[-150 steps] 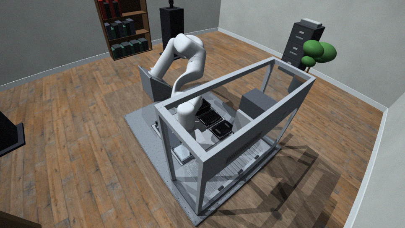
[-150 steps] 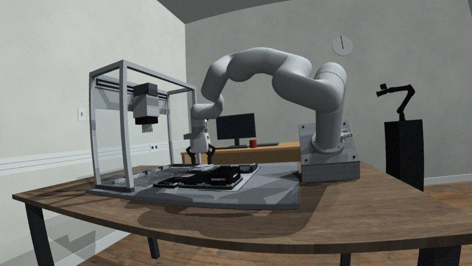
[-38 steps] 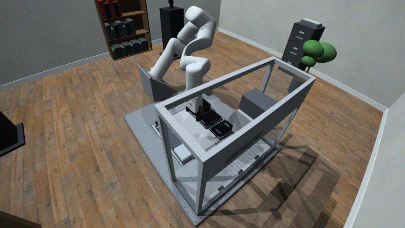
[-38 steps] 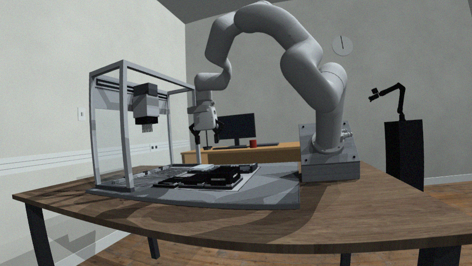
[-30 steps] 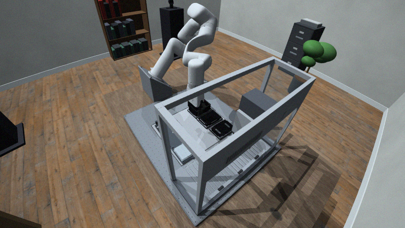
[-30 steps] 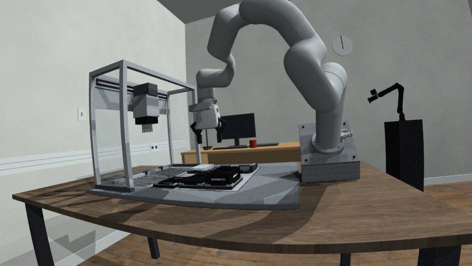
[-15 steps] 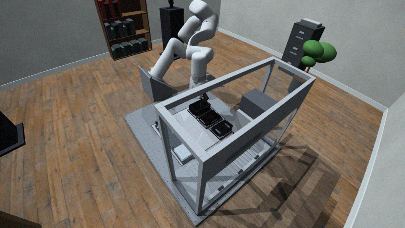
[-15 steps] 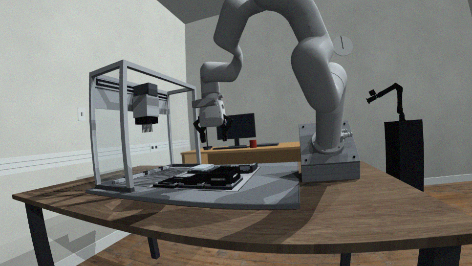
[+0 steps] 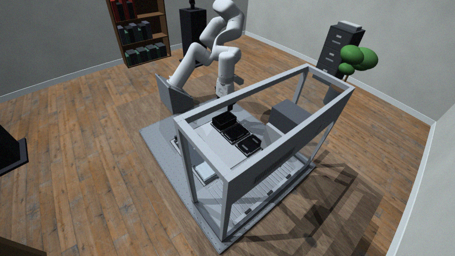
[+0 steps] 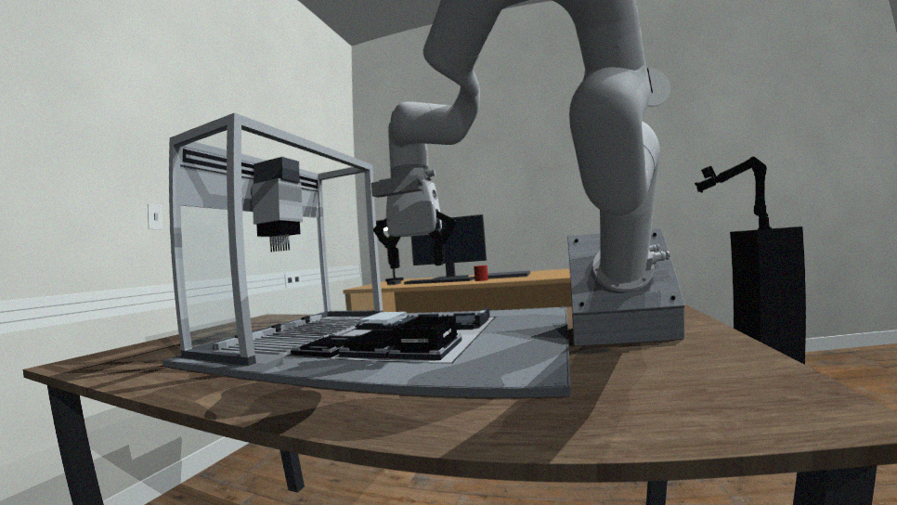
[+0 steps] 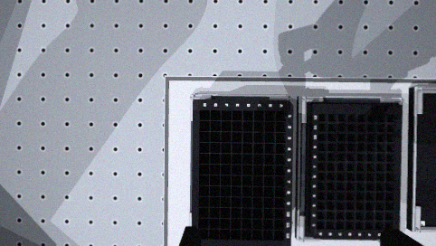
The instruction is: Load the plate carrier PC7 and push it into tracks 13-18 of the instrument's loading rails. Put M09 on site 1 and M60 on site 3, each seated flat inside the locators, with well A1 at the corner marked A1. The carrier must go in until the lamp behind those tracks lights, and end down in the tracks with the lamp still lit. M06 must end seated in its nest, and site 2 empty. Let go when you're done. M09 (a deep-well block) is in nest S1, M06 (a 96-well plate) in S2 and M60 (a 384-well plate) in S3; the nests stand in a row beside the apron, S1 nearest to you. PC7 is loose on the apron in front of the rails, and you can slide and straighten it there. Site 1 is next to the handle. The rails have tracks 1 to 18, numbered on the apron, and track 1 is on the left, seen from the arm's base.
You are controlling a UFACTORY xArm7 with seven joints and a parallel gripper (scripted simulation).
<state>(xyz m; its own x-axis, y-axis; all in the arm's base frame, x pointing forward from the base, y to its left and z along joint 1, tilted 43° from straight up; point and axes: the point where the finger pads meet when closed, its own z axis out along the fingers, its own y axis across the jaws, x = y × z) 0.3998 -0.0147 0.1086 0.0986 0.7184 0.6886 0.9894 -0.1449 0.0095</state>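
Right now the deep-well block M09 is 140 mm below my hand, 20 mm to the left of it and 10 mm behind it. Round my hand: nest S1 (160 mm below, 20 mm to the left, 10 mm behind); then nest S3 (200 mm ahead, 160 mm below, 10 mm to the left); then plate M06 (150 mm below, 90 mm ahead, 10 mm to the left).
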